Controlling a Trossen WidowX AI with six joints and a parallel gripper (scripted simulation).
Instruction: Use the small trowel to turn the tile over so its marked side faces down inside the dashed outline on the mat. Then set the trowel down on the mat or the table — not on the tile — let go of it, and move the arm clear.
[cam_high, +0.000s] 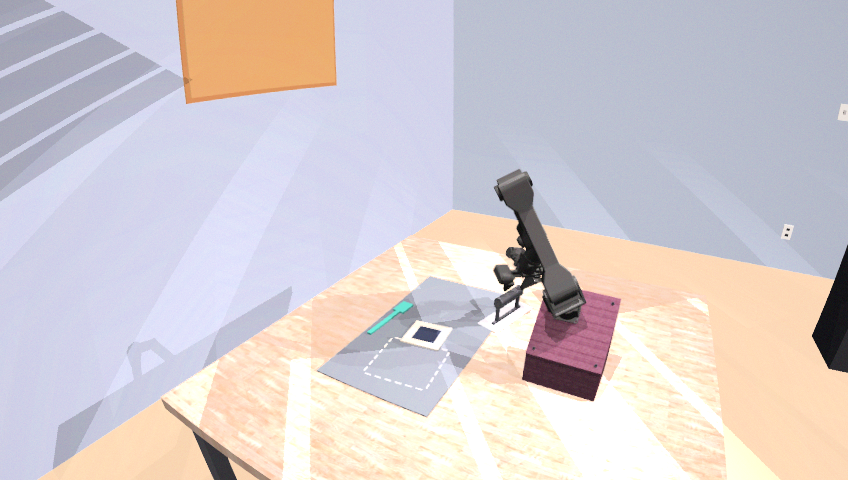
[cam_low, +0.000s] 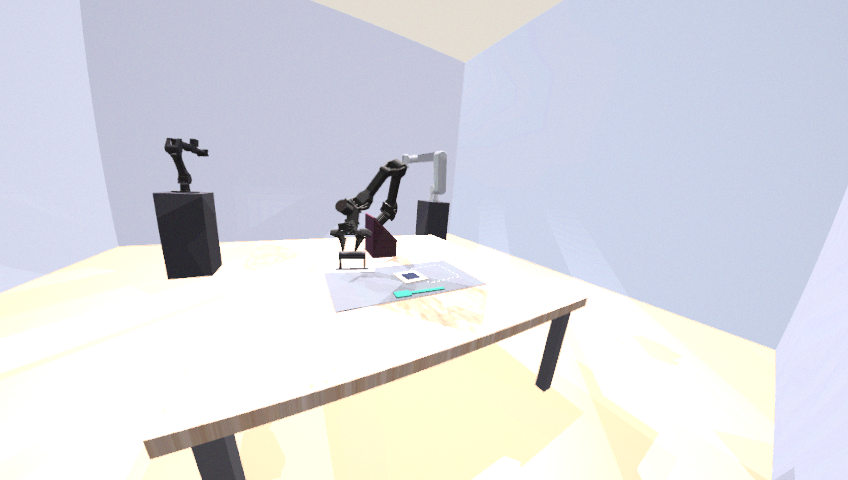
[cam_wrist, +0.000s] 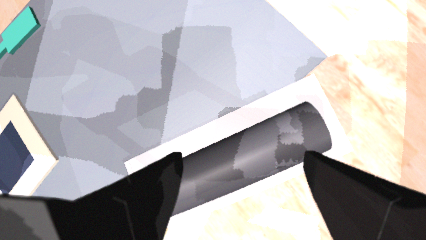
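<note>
The small trowel is 1 cm ahead of my gripper tip, 4 cm to the left of it and 5 cm below it. From my gripper tip the other things lie so: grey mat (19 cm ahead, 21 cm to the left, 11 cm below); then white tile (18 cm ahead, 23 cm to the left, 9 cm below); then teal flat tool (33 cm ahead, 18 cm to the left, 9 cm below).
</note>
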